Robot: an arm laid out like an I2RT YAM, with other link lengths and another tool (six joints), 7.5 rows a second.
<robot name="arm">
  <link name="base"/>
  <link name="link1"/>
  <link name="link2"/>
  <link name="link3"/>
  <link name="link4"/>
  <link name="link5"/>
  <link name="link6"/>
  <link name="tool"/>
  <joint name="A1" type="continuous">
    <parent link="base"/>
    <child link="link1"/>
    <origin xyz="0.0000 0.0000 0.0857" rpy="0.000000 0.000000 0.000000"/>
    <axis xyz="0 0 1"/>
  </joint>
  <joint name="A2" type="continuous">
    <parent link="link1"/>
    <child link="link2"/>
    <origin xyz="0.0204 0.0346 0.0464" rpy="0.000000 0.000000 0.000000"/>
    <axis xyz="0 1 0"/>
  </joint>
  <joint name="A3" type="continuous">
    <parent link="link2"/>
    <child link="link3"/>
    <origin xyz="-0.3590 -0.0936 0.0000" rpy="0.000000 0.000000 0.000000"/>
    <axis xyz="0 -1 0"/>
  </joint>
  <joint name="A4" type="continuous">
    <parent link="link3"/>
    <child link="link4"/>
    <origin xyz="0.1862 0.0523 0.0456" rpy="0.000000 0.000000 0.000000"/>
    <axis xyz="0 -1 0"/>
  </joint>
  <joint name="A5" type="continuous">
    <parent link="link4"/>
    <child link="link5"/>
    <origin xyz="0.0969 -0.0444 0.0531" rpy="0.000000 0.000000 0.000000"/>
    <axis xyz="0 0 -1"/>
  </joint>
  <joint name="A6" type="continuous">
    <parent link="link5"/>
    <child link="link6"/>
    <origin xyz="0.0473 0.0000 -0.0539" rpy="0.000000 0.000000 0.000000"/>
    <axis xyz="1 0 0"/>
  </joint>
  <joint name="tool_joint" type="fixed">
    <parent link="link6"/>
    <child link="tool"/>
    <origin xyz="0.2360 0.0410 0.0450" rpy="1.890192 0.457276 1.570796"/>
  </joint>
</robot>
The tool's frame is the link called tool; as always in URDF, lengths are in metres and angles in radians. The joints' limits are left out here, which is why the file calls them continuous.
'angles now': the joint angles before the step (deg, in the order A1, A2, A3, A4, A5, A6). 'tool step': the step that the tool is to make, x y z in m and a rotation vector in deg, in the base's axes. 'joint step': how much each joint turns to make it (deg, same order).
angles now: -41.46 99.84 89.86 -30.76 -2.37 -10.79
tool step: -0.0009 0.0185 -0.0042 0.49 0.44 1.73
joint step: 1.02 -1.52 -2.20 0.00 -0.59 -0.41
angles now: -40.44 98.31 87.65 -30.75 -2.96 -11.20
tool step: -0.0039 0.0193 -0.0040 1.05 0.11 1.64
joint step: 0.62 -1.80 -2.47 -0.10 -1.25 -0.14
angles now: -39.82 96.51 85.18 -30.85 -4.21 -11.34
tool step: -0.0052 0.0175 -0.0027 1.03 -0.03 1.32
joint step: 0.47 -1.84 -2.30 -0.17 -1.18 0.02
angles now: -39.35 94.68 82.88 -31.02 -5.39 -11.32
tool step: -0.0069 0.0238 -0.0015 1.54 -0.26 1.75
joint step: 0.64 -2.47 -2.58 -0.63 -1.74 0.23
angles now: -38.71 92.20 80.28 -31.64 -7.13 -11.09
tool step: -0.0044 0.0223 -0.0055 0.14 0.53 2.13
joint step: 1.43 -2.12 -2.94 0.24 -0.36 -0.65
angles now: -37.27 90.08 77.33 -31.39 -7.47 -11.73
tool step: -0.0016 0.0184 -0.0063 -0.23 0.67 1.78
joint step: 1.80 -1.51 -2.48 0.51 0.42 -0.41
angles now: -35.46 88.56 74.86 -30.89 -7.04 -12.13
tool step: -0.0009 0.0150 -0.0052 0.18 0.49 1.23
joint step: 1.60 -1.09 -1.76 0.19 0.36 0.17
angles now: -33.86 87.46 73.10 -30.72 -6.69 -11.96
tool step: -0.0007 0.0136 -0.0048 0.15 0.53 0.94
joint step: 1.74 -0.97 -1.47 0.02 0.68 0.46
